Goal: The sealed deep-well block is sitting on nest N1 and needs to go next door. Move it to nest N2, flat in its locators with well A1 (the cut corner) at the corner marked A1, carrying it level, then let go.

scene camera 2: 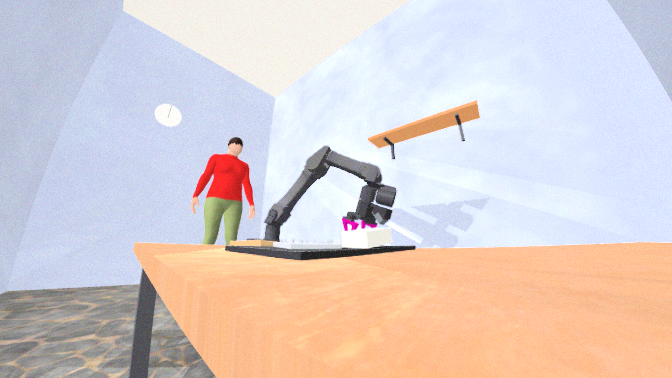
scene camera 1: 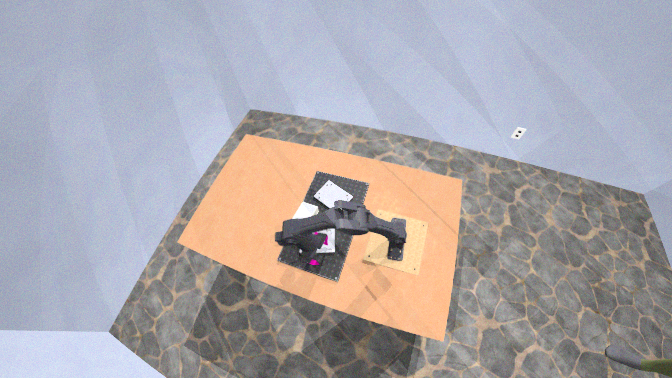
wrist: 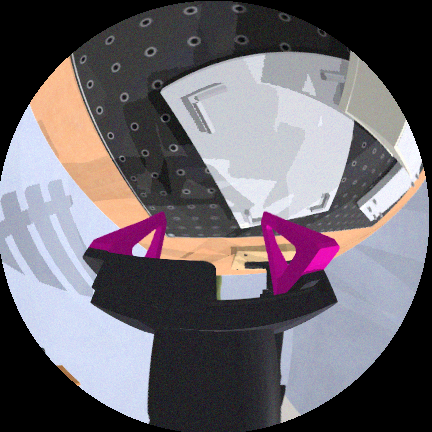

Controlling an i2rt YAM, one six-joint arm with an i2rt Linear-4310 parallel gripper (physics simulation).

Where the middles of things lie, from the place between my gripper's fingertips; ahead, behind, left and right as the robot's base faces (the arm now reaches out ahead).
Now: the white nest plate (wrist: 267, 125) 7 cm to the right of my hand, 4 cm ahead of it and 1 cm below it. The rest, counted from my hand: white block (scene camera 2: 369, 237) 17 cm to the right, 12 cm ahead, 1 cm above.
